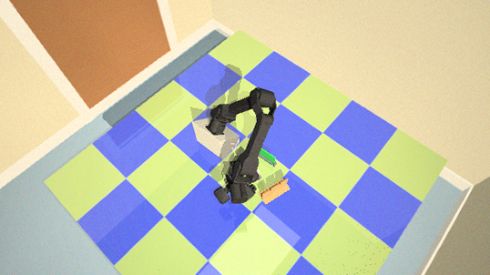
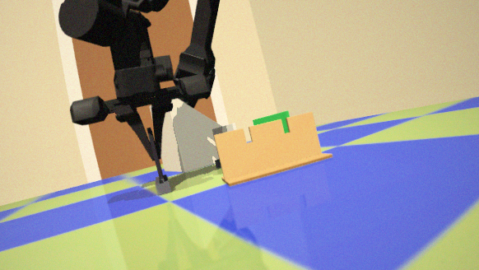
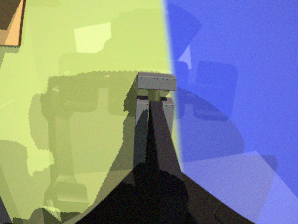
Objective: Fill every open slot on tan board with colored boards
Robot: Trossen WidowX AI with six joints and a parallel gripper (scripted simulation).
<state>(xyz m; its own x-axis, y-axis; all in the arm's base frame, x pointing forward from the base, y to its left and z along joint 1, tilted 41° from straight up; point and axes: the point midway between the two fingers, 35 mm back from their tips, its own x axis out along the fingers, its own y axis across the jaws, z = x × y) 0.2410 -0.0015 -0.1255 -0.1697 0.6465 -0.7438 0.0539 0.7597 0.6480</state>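
The tan board lies 90 mm ahead of my gripper tip, 130 mm to the left of it and 20 mm below it. From my gripper tip the other things lie so: thin black board 30 mm behind; green board 60 mm behind, 210 mm to the left, 20 mm below.
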